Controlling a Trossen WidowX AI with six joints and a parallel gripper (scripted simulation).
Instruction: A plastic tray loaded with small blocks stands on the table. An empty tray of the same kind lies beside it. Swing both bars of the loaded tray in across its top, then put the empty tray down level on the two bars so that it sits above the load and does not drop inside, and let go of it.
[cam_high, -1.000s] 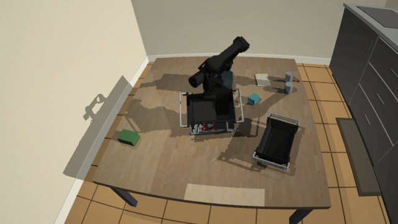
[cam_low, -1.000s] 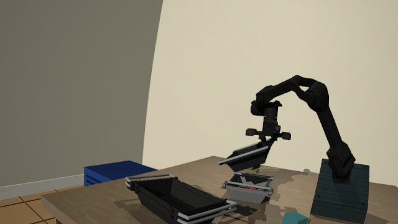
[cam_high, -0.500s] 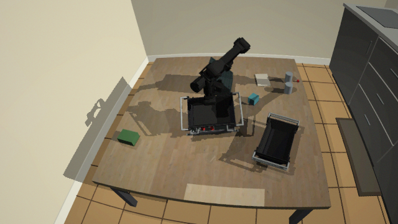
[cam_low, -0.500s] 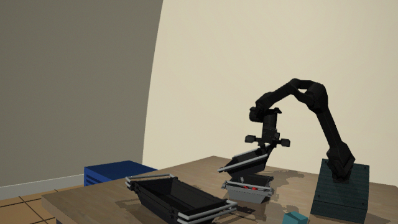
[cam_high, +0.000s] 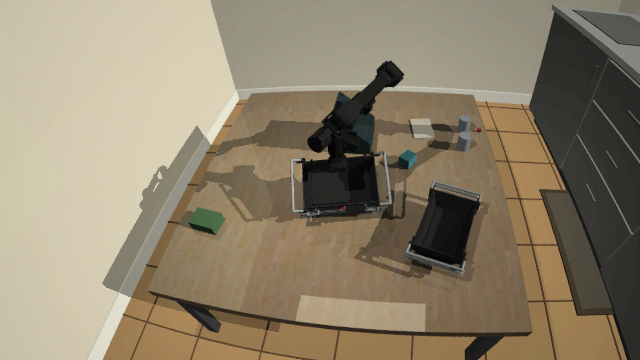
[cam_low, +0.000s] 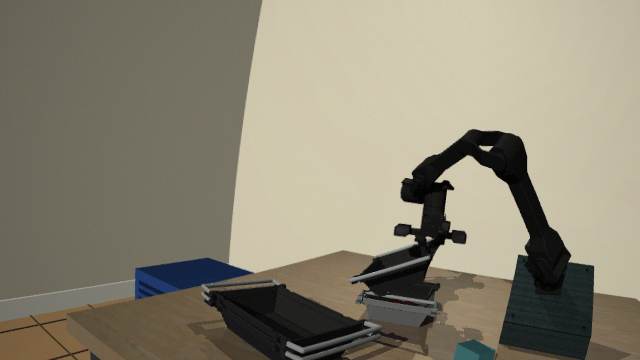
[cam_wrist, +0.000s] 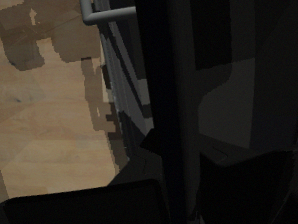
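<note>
Right now my gripper tip is 70 mm short of the black tray and 10 mm to the right of it. Also, from my gripper tip: green block 510 mm to the right, 180 mm ahead, 110 mm below; then teal cube 260 mm to the left, 180 mm behind, 110 mm below; then beige pad 420 mm behind, 350 mm to the left, 130 mm below.
</note>
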